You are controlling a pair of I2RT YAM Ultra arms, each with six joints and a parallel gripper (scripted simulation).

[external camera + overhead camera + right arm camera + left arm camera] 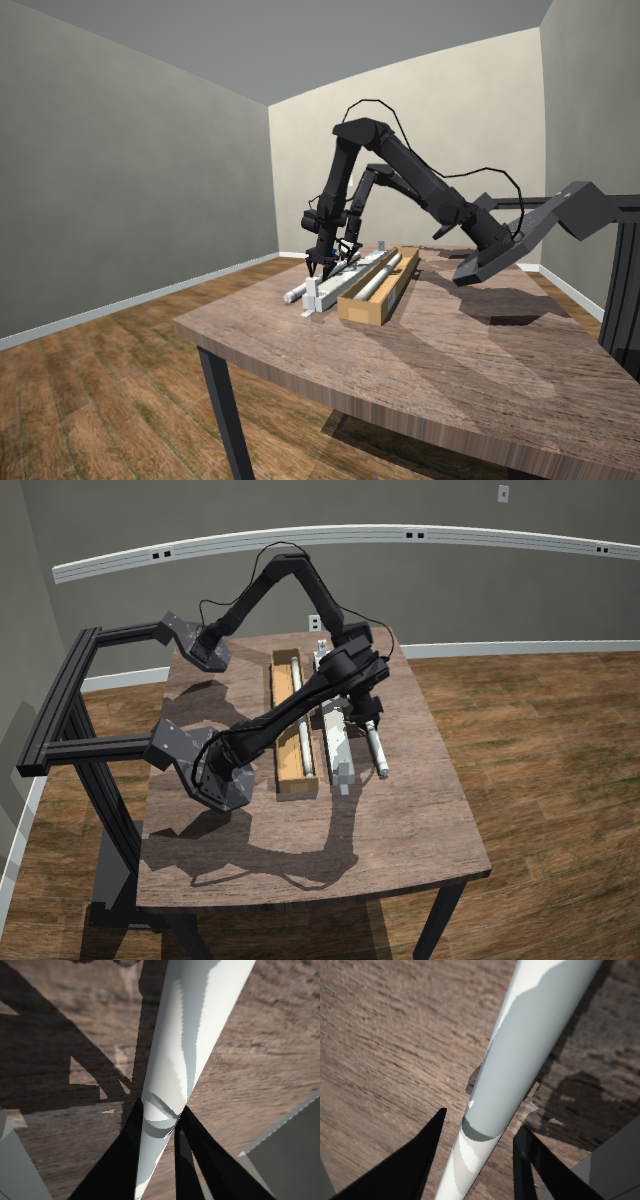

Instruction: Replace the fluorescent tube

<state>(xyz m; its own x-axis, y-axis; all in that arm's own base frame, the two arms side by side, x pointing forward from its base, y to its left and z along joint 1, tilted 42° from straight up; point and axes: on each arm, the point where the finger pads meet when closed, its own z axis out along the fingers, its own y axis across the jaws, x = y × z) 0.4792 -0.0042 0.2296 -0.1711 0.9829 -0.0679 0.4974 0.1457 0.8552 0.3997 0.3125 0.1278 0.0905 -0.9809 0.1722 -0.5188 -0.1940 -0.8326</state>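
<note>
My left hand is 10 mm past the LED tube, 120 mm to the left of it and 10 mm above it. Also, from my left hand: old fluorescent tube 210 mm behind, 100 mm to the right; then light fixture 120 mm behind, 110 mm to the right, 30 mm above; then carton 240 mm behind, 100 mm to the right, 10 mm above.
The LED tube is 10 mm ahead of my right hand, 120 mm to the left of it and 10 mm below it. Round my right hand: old fluorescent tube: 180 mm behind, 140 mm to the left; then light fixture: 90 mm behind, 130 mm to the left, 30 mm above; then carton: 220 mm behind, 150 mm to the left, 10 mm above.
</note>
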